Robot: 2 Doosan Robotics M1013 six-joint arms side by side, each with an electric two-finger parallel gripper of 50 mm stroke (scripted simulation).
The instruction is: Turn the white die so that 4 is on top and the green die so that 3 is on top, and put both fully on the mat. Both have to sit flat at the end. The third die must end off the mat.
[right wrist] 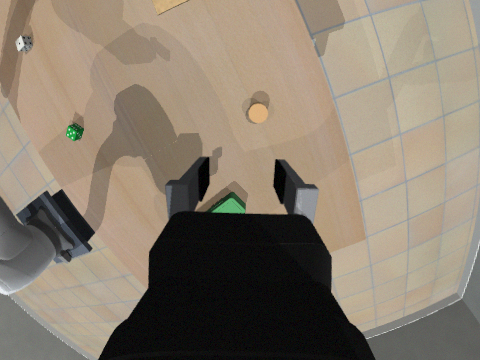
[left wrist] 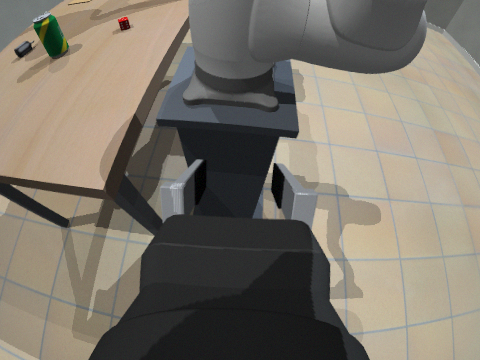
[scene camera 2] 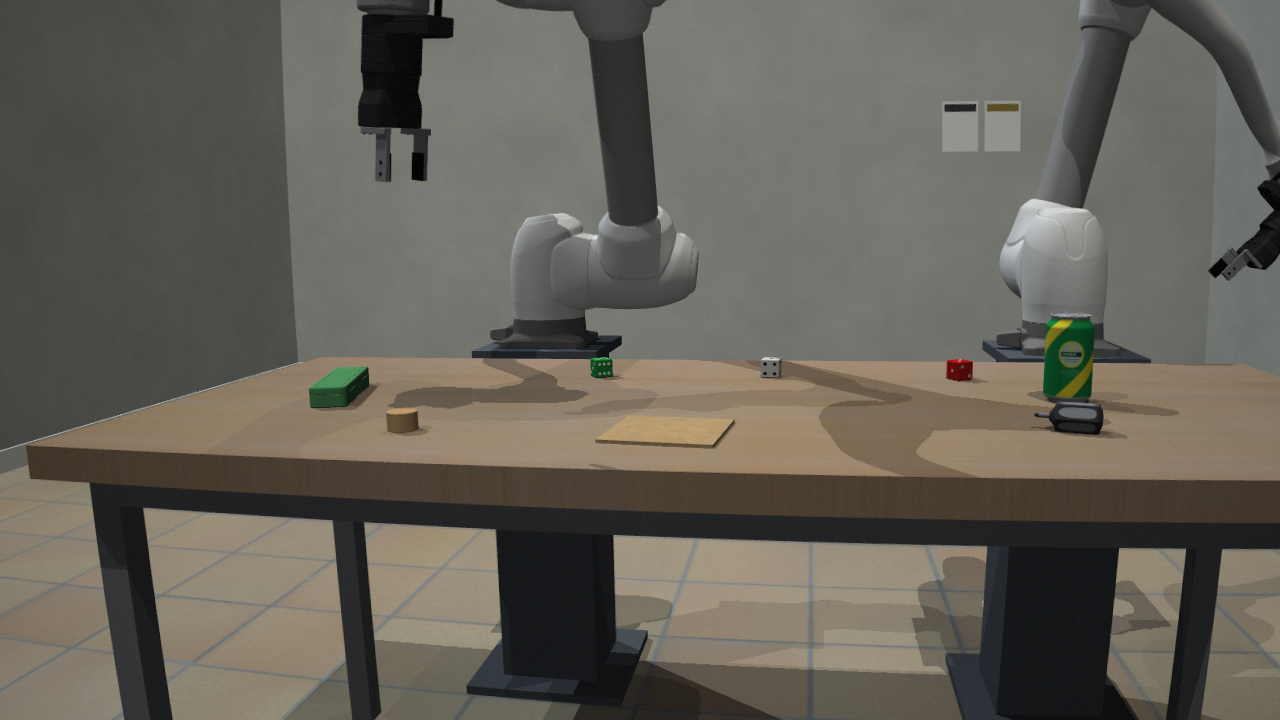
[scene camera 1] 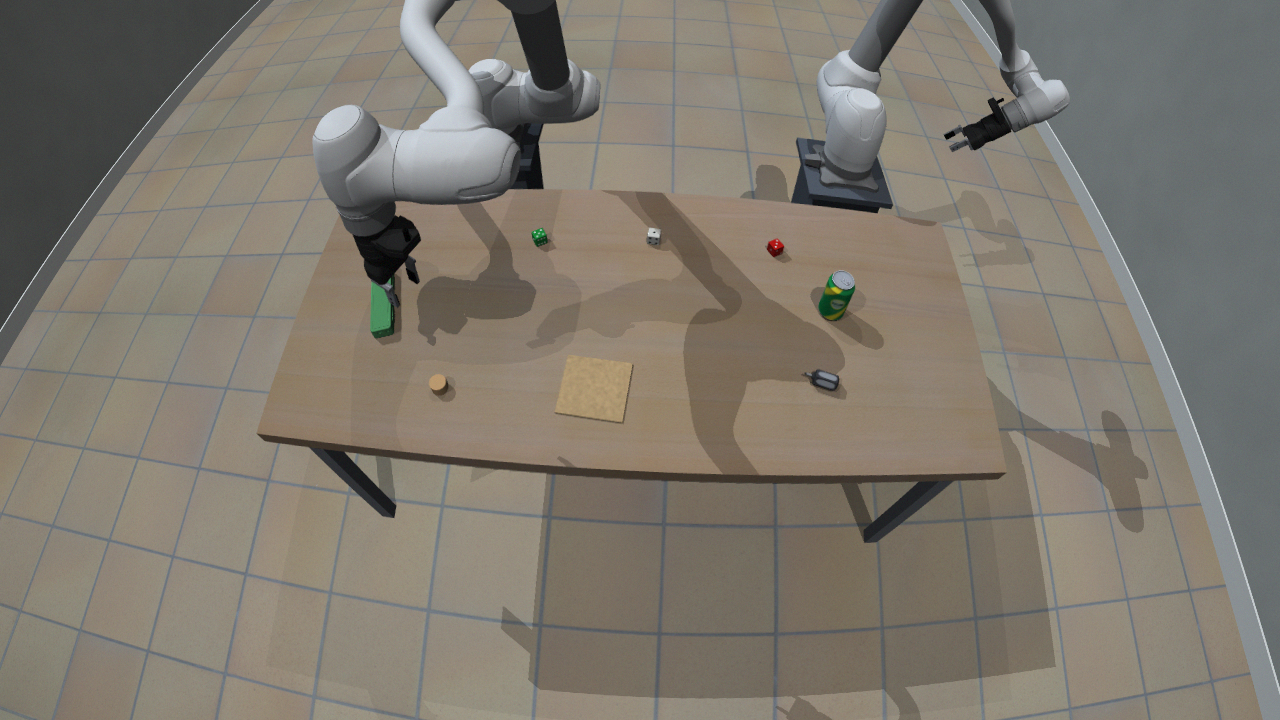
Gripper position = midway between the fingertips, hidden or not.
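Observation:
Looking through scene camera 1, I find a tan mat (scene camera 1: 593, 388), with my left gripper (scene camera 1: 947, 143) and my right gripper (scene camera 1: 404, 291) in the same picture. Scene camera 2 gives me the mat again (scene camera 2: 637, 430), as well as a dark grey object (scene camera 2: 1087, 418), my left gripper (scene camera 2: 1218, 275) and my right gripper (scene camera 2: 401, 180). My left gripper (left wrist: 239, 175) is visible from its own wrist too. My right gripper (right wrist: 241, 171) is likewise there for me to see, while the dark grey object is out of frame in the right wrist view.

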